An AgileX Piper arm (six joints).
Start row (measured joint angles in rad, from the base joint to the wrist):
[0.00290, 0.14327, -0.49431, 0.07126, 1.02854, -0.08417]
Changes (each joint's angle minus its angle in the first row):
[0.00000, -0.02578, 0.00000, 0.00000, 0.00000, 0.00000]
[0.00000, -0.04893, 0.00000, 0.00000, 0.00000, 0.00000]
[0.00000, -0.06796, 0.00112, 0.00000, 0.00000, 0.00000]
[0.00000, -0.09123, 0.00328, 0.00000, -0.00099, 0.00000]
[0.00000, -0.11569, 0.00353, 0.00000, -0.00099, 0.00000]
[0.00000, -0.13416, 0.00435, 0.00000, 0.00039, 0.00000]
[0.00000, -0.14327, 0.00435, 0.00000, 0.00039, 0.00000]
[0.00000, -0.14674, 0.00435, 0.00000, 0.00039, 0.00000]
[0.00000, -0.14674, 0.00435, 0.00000, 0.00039, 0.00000]
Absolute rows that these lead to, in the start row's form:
[0.00290, 0.11749, -0.49431, 0.07126, 1.02854, -0.08417]
[0.00290, 0.09434, -0.49431, 0.07126, 1.02854, -0.08417]
[0.00290, 0.07531, -0.49319, 0.07126, 1.02854, -0.08417]
[0.00290, 0.05204, -0.49103, 0.07126, 1.02755, -0.08417]
[0.00290, 0.02758, -0.49078, 0.07126, 1.02755, -0.08417]
[0.00290, 0.00911, -0.48996, 0.07126, 1.02893, -0.08417]
[0.00290, 0.00000, -0.48996, 0.07126, 1.02893, -0.08417]
[0.00290, -0.00347, -0.48996, 0.07126, 1.02893, -0.08417]
[0.00290, -0.00347, -0.48996, 0.07126, 1.02893, -0.08417]

